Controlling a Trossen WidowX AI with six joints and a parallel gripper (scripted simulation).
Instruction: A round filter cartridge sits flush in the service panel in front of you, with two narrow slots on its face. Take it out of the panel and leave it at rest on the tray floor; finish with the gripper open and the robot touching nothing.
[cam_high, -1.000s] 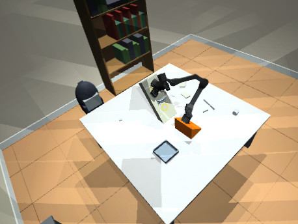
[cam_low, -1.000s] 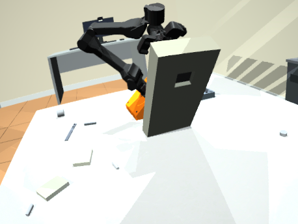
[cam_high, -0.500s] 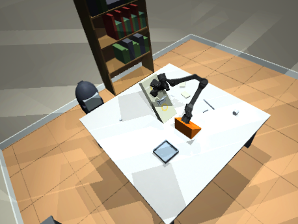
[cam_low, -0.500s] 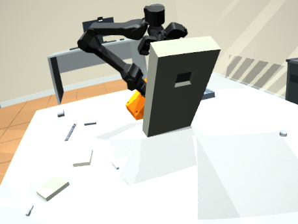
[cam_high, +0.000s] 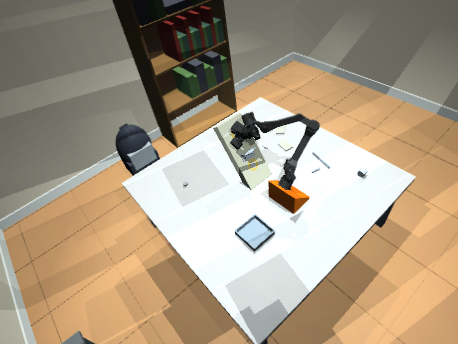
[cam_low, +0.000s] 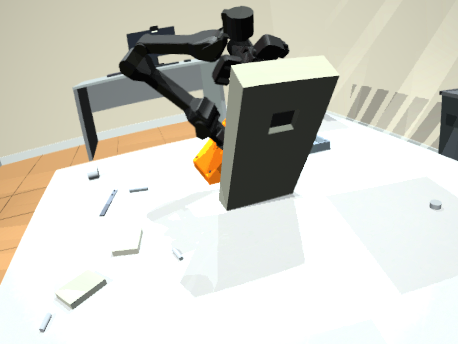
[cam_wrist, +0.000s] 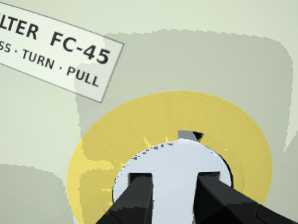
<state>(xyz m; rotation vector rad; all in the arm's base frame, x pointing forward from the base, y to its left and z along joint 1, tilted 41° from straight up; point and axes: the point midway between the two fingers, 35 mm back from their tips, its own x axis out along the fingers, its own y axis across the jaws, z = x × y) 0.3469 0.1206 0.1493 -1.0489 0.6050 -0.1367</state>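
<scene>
Right now the round grey filter cartridge is 10 mm below my gripper tip and 10 mm ahead of it. The rest, counted from my gripper tip: blue-grey tray 420 mm behind, 290 mm to the left, 260 mm below; service panel 80 mm below, 40 mm behind.
</scene>
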